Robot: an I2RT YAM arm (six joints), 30 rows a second.
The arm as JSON. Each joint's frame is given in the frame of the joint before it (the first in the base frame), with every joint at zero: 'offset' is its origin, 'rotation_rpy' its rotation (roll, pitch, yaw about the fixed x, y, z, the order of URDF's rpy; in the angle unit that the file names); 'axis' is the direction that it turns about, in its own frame. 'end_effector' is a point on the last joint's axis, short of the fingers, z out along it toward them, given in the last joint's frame.
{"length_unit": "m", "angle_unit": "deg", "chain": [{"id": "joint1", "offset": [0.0, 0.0, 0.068], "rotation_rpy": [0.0, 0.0, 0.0], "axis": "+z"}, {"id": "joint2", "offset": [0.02, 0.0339, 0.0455], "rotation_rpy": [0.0, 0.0, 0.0], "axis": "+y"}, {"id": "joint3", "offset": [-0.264, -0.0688, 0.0], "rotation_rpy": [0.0, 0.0, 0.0], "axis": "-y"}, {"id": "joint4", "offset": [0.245, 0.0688, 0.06], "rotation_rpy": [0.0, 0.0, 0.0], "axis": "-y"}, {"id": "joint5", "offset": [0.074, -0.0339, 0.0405], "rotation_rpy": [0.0, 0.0, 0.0], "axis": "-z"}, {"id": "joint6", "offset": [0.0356, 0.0, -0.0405], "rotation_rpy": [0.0, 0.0, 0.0], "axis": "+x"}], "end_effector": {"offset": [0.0, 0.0, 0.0], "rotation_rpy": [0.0, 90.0, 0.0]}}
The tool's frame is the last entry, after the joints.
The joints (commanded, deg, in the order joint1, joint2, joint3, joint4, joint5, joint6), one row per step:
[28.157 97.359 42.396 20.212 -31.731 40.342]
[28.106 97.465 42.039 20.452 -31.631 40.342]
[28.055 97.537 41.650 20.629 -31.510 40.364]
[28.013 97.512 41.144 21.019 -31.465 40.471]
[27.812 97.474 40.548 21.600 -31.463 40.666]
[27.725 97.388 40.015 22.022 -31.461 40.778]
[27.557 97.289 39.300 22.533 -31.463 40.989]
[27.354 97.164 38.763 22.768 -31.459 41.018]
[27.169 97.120 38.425 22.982 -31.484 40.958]
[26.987 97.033 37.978 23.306 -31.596 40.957]
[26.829 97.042 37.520 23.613 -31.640 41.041]
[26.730 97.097 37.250 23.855 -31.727 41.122]
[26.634 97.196 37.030 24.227 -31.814 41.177]
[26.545 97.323 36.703 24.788 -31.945 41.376]
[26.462 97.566 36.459 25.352 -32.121 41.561]
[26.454 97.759 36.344 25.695 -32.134 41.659]
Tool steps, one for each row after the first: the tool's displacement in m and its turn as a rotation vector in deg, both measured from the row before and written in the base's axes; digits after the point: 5 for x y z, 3 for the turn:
[-0.00077 -0.00080 -0.00194 -0.156 0.170 -0.133]
[-0.00096 -0.00091 -0.00200 -0.187 0.235 -0.161]
[-0.00130 -0.00099 -0.00169 -0.026 0.152 -0.131]
[-0.00102 -0.00183 -0.00174 0.082 0.133 -0.299]
[-0.00131 -0.00125 -0.00142 0.029 0.110 -0.144]
[-0.00168 -0.00194 -0.00205 0.031 0.259 -0.271]
[-0.00122 -0.00191 -0.00149 -0.073 0.179 -0.221]
[-0.00056 -0.00142 -0.00101 -0.046 0.031 -0.135]
[-0.00093 -0.00153 -0.00110 0.041 0.061 -0.091]
[-0.00101 -0.00145 -0.00167 -0.018 0.220 -0.164]
[-0.00054 -0.00083 -0.00113 0.039 0.160 -0.069]
[-0.00023 -0.00065 -0.00093 0.090 0.018 -0.053]
[-0.00050 -0.00071 -0.00126 0.192 0.094 -0.082]
[-0.00020 -0.00050 -0.00146 0.197 0.122 -0.032]
[-0.00006 -0.00007 -0.00098 0.059 0.049 -0.046]

